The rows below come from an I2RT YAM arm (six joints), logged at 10 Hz.
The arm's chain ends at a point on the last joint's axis. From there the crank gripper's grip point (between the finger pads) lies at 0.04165 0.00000 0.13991 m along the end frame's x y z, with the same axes.
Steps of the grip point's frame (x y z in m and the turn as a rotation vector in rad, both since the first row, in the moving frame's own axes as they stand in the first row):
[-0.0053, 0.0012, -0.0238, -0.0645, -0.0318, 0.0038]
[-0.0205, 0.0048, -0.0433, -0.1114, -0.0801, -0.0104]
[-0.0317, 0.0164, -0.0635, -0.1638, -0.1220, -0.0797]
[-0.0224, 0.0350, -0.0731, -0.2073, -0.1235, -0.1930]
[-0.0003, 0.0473, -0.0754, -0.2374, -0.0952, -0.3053]
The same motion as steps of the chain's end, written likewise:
[-0.0008, -0.0080, -0.0248, -0.0645, -0.0318, 0.0038]
[-0.0093, -0.0105, -0.0453, -0.1114, -0.0801, -0.0104]
[-0.0152, -0.0041, -0.0659, -0.1638, -0.1220, -0.0797]
[-0.0071, 0.0122, -0.0749, -0.2073, -0.1235, -0.1930]
[0.0098, 0.0249, -0.0762, -0.2374, -0.0952, -0.3053]

